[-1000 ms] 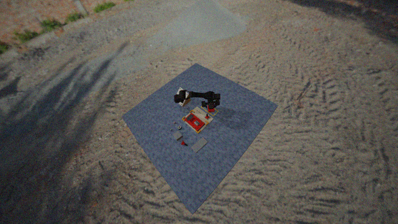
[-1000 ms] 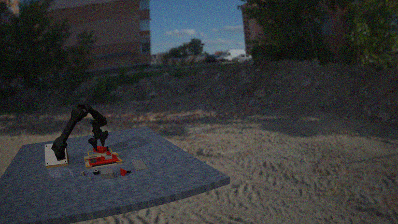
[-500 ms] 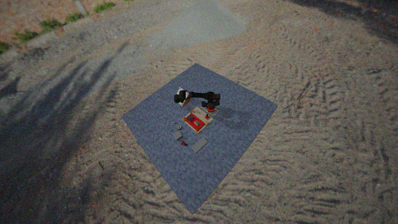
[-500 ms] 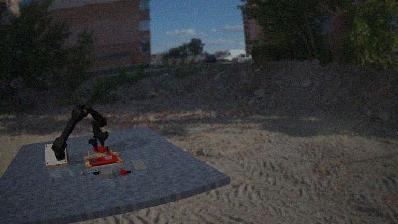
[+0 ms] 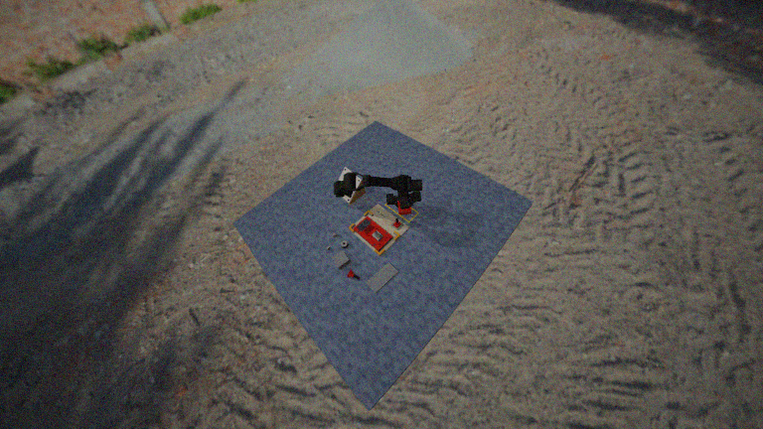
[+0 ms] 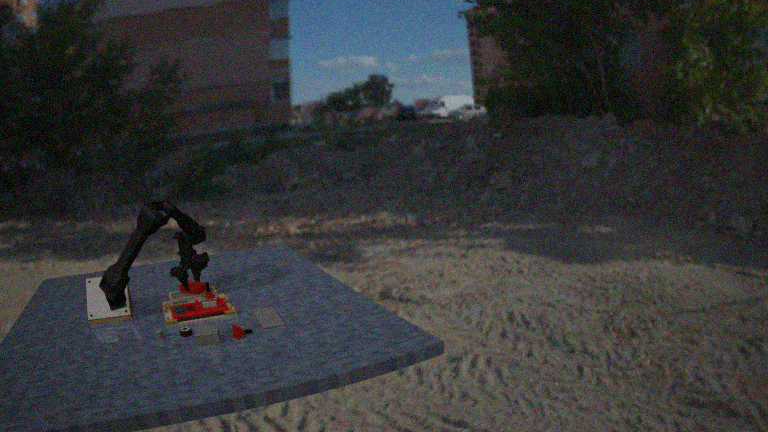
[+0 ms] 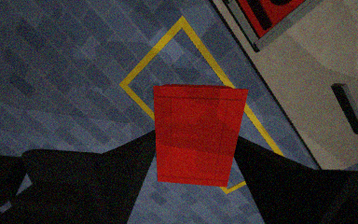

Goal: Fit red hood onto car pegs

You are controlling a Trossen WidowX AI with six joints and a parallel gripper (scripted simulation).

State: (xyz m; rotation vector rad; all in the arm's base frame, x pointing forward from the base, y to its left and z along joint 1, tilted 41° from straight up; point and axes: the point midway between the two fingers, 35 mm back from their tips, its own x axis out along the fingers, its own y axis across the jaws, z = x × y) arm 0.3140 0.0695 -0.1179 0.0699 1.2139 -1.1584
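The grey engine block lies 1 cm ahead of my gripper tip, 24 cm to the right of it and 1 cm above it. From my gripper tip the other things lie so: beige jig: 2 cm behind, 21 cm to the right; then red hood: 1 cm above.
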